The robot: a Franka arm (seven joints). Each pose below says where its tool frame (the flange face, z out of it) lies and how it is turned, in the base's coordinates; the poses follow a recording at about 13 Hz.
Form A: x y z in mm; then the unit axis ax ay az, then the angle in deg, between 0 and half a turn.
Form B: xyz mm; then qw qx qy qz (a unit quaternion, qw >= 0). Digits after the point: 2 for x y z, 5 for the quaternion.
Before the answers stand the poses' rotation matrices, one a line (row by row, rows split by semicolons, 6 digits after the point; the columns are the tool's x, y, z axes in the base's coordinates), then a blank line. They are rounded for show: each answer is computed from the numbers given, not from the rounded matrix.
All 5 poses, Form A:
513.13 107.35 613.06 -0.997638 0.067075 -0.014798 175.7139
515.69 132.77 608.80 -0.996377 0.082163 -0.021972 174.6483
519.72 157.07 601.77 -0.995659 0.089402 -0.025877 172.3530
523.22 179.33 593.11 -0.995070 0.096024 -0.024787 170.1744
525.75 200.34 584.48 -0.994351 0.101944 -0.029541 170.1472
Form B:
0.990577 -0.132540 0.034498; -0.134752 -0.988218 0.072578; 0.024472 -0.076543 -0.996766
0.985564 -0.161324 0.051353; -0.165423 -0.982169 0.089328; 0.036026 -0.096534 -0.994678
0.982752 -0.173793 0.063197; -0.180680 -0.975192 0.127886; 0.039404 -0.137098 -0.989773
0.980474 -0.185470 0.065354; -0.193930 -0.967026 0.165083; 0.032581 -0.174534 -0.984112
0.977636 -0.196186 0.075759; -0.206296 -0.964619 0.164172; 0.040871 -0.176130 -0.983518

513.13 107.35 613.06 0.03739 -0.99694 0.06703 -0.01479
515.69 132.77 608.80 0.04669 -0.99529 0.08207 -0.02195
519.72 157.07 601.77 0.06668 -0.99344 0.08920 -0.02582
523.22 179.33 593.11 0.08564 -0.99141 0.09567 -0.02470
525.75 200.34 584.48 0.08588 -0.99068 0.10157 -0.02943

